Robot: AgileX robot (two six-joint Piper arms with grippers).
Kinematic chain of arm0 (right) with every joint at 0, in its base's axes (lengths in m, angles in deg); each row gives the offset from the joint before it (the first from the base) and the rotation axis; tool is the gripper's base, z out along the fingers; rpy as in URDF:
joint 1: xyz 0 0 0.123 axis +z
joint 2: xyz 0 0 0 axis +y
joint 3: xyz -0.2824 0 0.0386 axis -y
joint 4: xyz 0.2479 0 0.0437 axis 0.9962 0 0.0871
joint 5: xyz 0 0 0 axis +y
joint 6: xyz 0.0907 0 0.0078 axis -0.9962 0 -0.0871
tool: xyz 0 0 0 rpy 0 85 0
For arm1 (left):
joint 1: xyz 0 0 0.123 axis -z
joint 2: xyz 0 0 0 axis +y
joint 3: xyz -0.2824 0 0.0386 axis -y
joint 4: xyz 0.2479 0 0.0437 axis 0.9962 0 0.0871
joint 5: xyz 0 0 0 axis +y
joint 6: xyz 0.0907 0 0.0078 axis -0.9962 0 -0.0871
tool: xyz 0 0 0 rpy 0 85 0
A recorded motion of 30 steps. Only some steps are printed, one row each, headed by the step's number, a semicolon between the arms.
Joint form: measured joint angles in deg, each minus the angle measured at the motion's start. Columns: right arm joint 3, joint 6, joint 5, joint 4, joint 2, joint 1; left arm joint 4, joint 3, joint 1, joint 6, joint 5, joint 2.
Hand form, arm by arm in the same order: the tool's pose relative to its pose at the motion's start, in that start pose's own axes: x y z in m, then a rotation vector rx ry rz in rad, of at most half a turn. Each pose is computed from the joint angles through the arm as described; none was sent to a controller.
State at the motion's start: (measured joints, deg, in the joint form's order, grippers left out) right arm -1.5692 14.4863 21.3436 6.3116 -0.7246 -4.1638; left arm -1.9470 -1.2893 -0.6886 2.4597 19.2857 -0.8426
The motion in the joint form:
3: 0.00 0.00 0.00 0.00 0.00 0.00; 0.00 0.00 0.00 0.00 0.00 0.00
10: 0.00 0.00 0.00 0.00 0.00 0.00; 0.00 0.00 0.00 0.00 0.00 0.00
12: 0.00 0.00 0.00 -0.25 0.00 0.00; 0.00 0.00 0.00 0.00 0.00 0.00
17: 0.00 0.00 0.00 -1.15 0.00 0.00; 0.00 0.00 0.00 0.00 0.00 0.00
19: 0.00 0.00 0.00 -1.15 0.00 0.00; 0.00 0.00 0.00 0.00 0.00 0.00
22: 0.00 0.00 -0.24 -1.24 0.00 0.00; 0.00 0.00 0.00 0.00 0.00 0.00
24: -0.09 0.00 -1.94 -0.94 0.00 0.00; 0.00 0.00 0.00 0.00 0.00 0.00
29: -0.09 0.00 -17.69 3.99 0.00 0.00; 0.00 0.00 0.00 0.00 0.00 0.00
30: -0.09 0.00 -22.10 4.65 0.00 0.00; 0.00 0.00 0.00 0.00 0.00 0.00
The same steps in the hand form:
3: 0.0000 0.0000 0.0000 0.0000 0.0000 0.0000; 0.0000 0.0000 0.0000 0.0000 0.0000 0.0000
10: 0.0000 0.0000 0.0000 0.0000 0.0000 0.0000; 0.0000 0.0000 0.0000 0.0000 0.0000 0.0000
12: 0.0000 -0.0001 0.0000 0.0015 0.0004 -0.0041; 0.0000 0.0000 0.0000 0.0000 0.0000 0.0000
17: 0.0002 -0.0006 0.0000 0.0071 0.0018 -0.0187; 0.0000 0.0000 0.0000 0.0000 0.0000 0.0000
19: 0.0002 -0.0006 0.0000 0.0071 0.0018 -0.0187; 0.0000 0.0000 0.0000 0.0000 0.0000 0.0000
22: -0.0002 -0.0008 0.0000 0.0086 -0.0021 -0.0202; 0.0000 0.0000 0.0000 0.0000 0.0000 0.0000
24: -0.0024 -0.0012 0.0001 0.0138 -0.0298 -0.0153; 0.0000 0.0000 0.0000 0.0000 0.0000 0.0000
29: -0.0264 -0.0065 -0.0041 0.0624 -0.3010 0.0683; 0.0000 0.0000 0.0000 0.0000 0.0000 0.0000
30: -0.0327 -0.0086 -0.0064 0.0821 -0.3753 0.0804; 0.0000 0.0000 0.0000 0.0000 0.0000 0.0000

